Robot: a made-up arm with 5 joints.
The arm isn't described. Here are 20 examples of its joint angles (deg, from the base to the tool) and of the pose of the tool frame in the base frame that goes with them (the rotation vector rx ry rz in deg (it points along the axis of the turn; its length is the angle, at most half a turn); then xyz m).
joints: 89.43 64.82 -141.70 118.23 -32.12
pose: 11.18 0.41 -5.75 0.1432 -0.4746 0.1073
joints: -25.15 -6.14 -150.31 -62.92 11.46
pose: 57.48 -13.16 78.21 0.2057 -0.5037 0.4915
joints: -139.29 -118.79 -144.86 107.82 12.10
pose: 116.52 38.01 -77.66 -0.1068 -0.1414 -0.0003
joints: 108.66 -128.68 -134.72 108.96 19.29
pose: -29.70 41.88 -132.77 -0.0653 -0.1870 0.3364
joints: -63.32 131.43 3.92 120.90 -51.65
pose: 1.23 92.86 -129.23 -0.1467 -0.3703 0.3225
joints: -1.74 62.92 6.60 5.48 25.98
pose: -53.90 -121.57 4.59 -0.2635 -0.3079 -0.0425
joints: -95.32 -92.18 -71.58 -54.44 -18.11
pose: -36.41 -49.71 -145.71 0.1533 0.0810 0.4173
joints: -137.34 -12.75 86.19 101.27 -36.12
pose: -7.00 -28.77 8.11 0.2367 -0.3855 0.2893
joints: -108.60 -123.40 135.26 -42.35 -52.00
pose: 151.84 -61.76 -54.85 0.0580 -0.0058 -0.1020
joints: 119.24 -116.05 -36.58 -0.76 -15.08
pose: -148.87 -21.10 -19.84 -0.0569 0.0403 -0.1167
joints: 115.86 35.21 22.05 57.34 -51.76
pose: -73.27 47.38 107.16 0.1725 -0.0812 -0.0069
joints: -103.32 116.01 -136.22 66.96 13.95
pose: 52.48 93.18 -27.14 0.0632 -0.5369 0.1449
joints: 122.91 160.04 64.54 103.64 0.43
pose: -140.99 -57.74 39.10 -0.1099 -0.0140 0.0771
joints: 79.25 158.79 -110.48 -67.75 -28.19
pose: -85.29 72.34 23.08 0.2439 0.0198 -0.0018
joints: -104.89 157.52 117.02 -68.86 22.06
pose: -110.59 54.96 112.03 -0.2025 -0.0773 0.0469
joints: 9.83 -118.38 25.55 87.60 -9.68
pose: -89.85 -125.16 79.54 -0.2636 -0.3334 0.2758
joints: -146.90 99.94 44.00 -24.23 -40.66
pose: -79.70 -57.62 64.81 -0.1556 -0.1986 0.3663
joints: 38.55 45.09 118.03 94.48 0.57
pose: -11.56 83.79 77.00 0.1868 -0.2711 -0.0169
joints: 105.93 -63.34 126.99 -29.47 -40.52
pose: 40.44 -19.55 -27.33 -0.2368 -0.5303 0.1104
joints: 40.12 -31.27 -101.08 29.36 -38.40
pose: -70.27 -39.29 -29.88 -0.2586 -0.2395 0.3117
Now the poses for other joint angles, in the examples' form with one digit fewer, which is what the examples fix.
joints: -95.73 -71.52 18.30 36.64 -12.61
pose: 20.4 -71.1 132.6 0.275 -0.314 0.443
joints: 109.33 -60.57 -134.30 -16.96 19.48
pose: -32.9 -79.5 9.5 -0.351 -0.199 0.094
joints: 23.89 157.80 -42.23 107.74 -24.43
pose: 107.3 52.3 -23.8 -0.085 -0.259 -0.086
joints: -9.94 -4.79 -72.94 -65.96 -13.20
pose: -11.3 -80.2 112.4 -0.186 -0.561 0.448
